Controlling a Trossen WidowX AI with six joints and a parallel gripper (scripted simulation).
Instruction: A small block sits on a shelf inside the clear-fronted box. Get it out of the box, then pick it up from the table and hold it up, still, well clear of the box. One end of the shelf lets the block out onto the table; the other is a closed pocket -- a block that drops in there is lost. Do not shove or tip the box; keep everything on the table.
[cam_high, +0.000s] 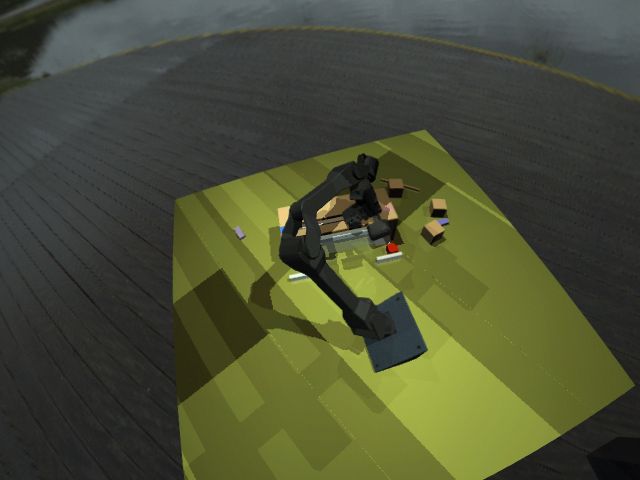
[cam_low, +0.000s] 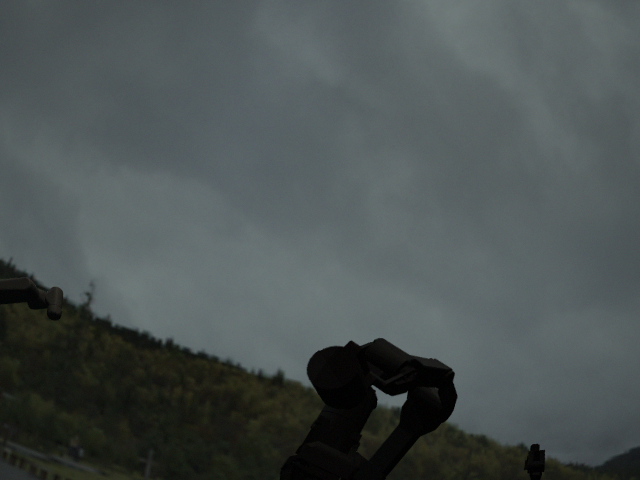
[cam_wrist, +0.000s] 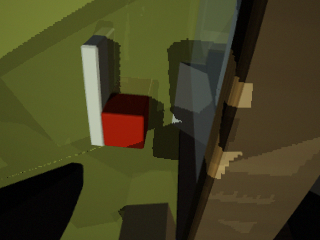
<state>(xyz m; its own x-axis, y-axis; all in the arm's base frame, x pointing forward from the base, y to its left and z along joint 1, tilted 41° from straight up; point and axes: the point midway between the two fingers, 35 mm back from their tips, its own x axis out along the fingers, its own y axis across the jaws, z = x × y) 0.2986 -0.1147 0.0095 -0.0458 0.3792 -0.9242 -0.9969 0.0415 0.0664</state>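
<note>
The red block lies 50 mm behind my gripper tip, 40 mm to the right of it and 100 mm below it. From my gripper tip the other things lie so: tan box (50 mm ahead, 120 mm to the left, 50 mm below).
</note>
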